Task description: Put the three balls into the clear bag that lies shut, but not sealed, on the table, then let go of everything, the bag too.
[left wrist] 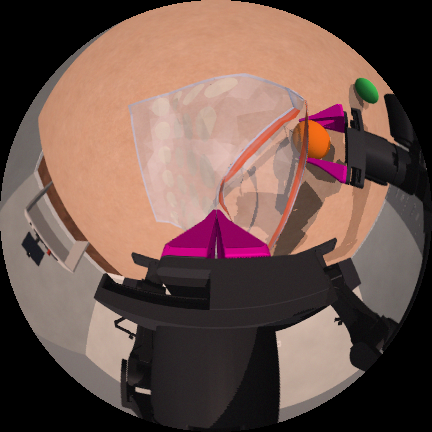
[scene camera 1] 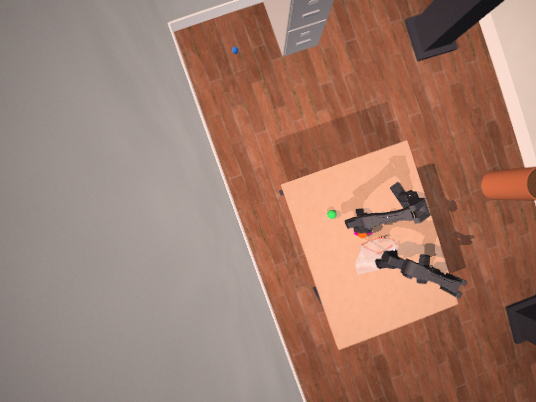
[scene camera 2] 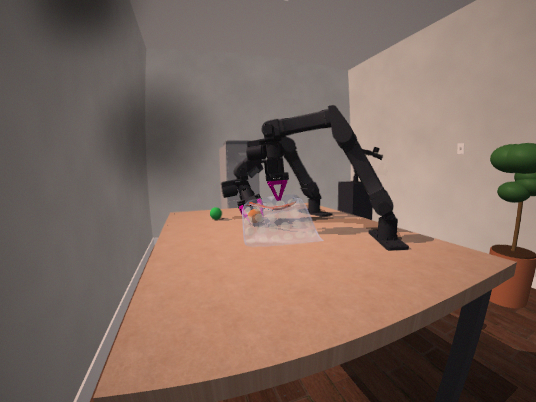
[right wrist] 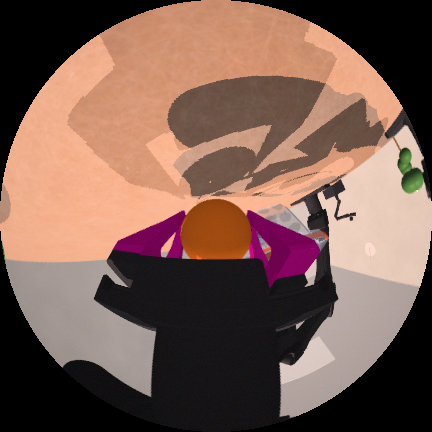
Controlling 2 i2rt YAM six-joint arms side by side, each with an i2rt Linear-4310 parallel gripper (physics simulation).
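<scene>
The clear bag (scene camera 1: 366, 262) (scene camera 2: 280, 237) (left wrist: 185, 125) lies on the table, its red-edged mouth gaping. My left gripper (scene camera 2: 278, 199) (left wrist: 215, 214) is shut on the mouth's upper edge and holds it raised. My right gripper (scene camera 2: 251, 211) (left wrist: 299, 138) (right wrist: 215, 215) is shut on the orange ball (scene camera 1: 362, 235) (scene camera 2: 254, 216) (left wrist: 315, 140) (right wrist: 216, 230), at the mouth's edge; how far the ball is inside is unclear. The green ball (scene camera 1: 331, 214) (scene camera 2: 216, 213) (left wrist: 366, 90) rests on the table outside the bag. The blue ball (scene camera 1: 235, 50) is on the floor, far from the table.
Both arms reach over the table (scene camera 1: 390, 320) (scene camera 2: 280, 300). A grey wall (scene camera 2: 70, 200) runs along the left of the table in scene camera 2. A filing cabinet (scene camera 1: 306, 35) stands near the blue ball. A potted plant (scene camera 2: 512, 280) stands beyond the table at the right.
</scene>
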